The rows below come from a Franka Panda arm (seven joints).
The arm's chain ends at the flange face. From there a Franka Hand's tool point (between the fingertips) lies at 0.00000 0.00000 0.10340 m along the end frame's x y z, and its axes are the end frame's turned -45 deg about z.
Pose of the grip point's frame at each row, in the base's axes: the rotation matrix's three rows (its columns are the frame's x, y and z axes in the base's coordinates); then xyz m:
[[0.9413 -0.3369 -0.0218], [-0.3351 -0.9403 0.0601], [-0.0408 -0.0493 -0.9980]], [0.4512 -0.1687 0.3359]
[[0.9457 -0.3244 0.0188], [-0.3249 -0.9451 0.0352], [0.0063 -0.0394 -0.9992]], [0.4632 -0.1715 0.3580]
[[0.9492 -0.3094 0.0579], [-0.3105 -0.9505 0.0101], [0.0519 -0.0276 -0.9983]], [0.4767 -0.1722 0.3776]
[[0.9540 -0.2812 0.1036], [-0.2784 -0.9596 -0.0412], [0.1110 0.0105 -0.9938]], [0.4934 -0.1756 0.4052]
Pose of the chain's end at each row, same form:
[[0.4274 -0.9038 -0.0218], [-0.9018 -0.4279 0.0601], [-0.0637 -0.0060 -0.9980]], [0.4535 -0.1749 0.4391]
[[0.4393 -0.8981 0.0188], [-0.8980 -0.4385 0.0352], [-0.0234 -0.0323 -0.9992]], [0.4613 -0.1751 0.4613]
[[0.4524 -0.8900 0.0579], [-0.8917 -0.4525 0.0101], [0.0172 -0.0562 -0.9983]], [0.4707 -0.1732 0.4808]
[[0.4757 -0.8734 0.1036], [-0.8754 -0.4817 -0.0412], [0.0859 -0.0711 -0.9938]], [0.4827 -0.1713 0.5080]

